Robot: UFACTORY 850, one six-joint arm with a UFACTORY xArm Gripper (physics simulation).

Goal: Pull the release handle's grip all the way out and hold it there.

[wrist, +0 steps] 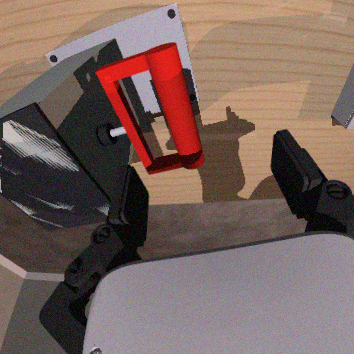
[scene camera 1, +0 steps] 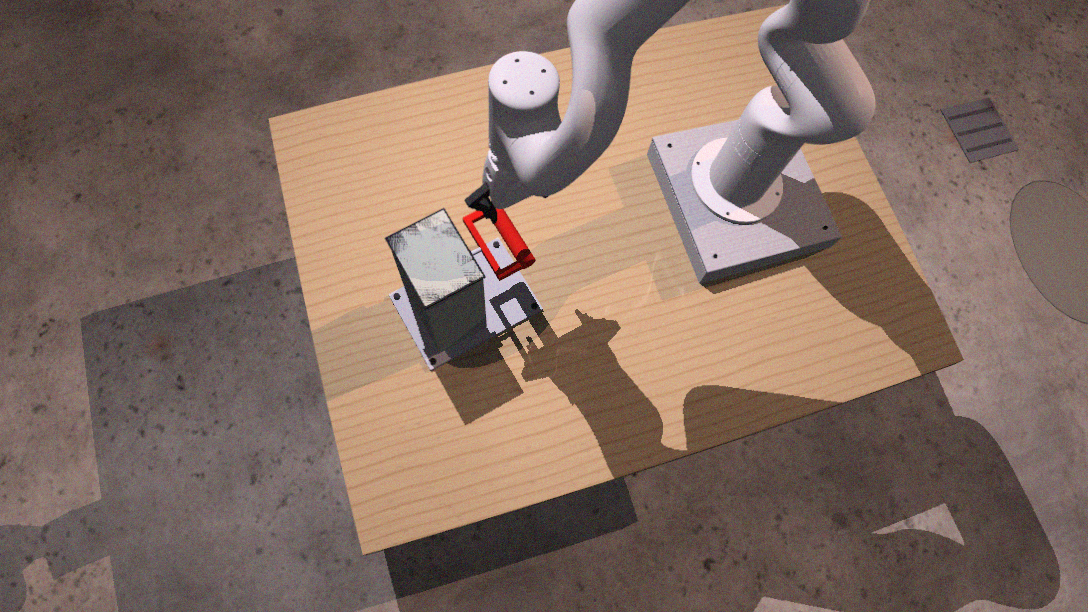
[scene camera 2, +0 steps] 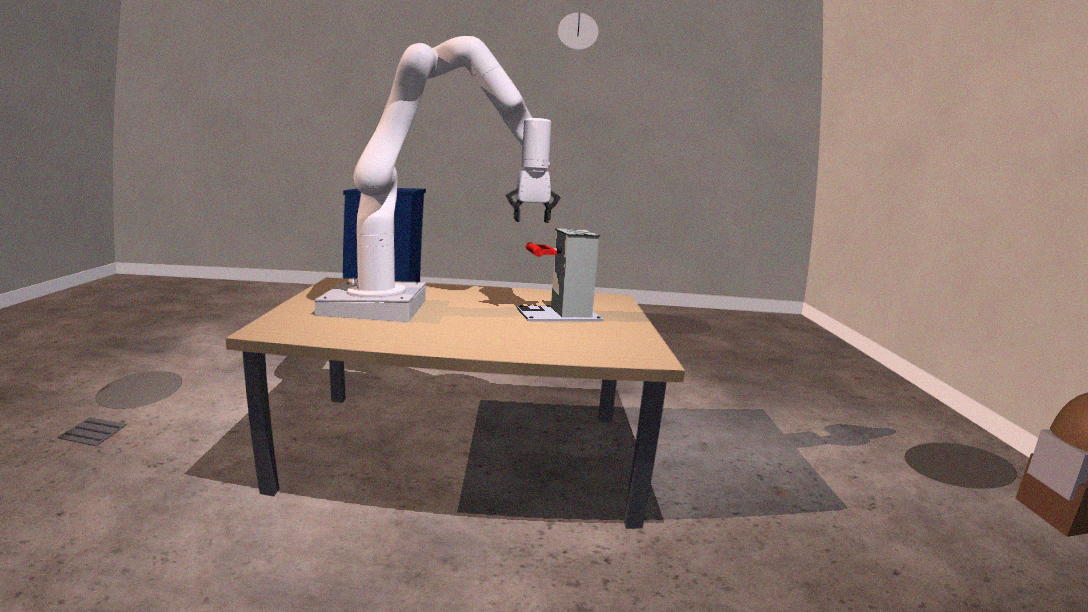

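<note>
The red release handle [scene camera 1: 514,237] [scene camera 2: 534,248] [wrist: 176,100] is a rectangular frame with a thick round grip bar on its outer side. A short pale rod [wrist: 118,131] joins it to the tall grey-green box [scene camera 1: 456,327] [scene camera 2: 579,274], with a short length of rod showing. The box stands on a pale base plate [scene camera 1: 498,281] [wrist: 145,30]. My gripper [scene camera 1: 486,209] [scene camera 2: 532,216] [wrist: 203,164] is open and empty, pointing down above the handle. In the wrist view the bar's lower end lies nearer the left finger, and the bar slants. In scene camera 1 the fingers overlap the handle's upper end.
The box's top stands close to the gripper's side and reaches nearly fingertip height in scene camera 2. The arm's grey base block [scene camera 1: 684,235] [scene camera 2: 361,306] stands across the wooden table [scene camera 1: 342,471] [scene camera 2: 426,342]. A blue bin [scene camera 2: 410,235] stands behind the arm.
</note>
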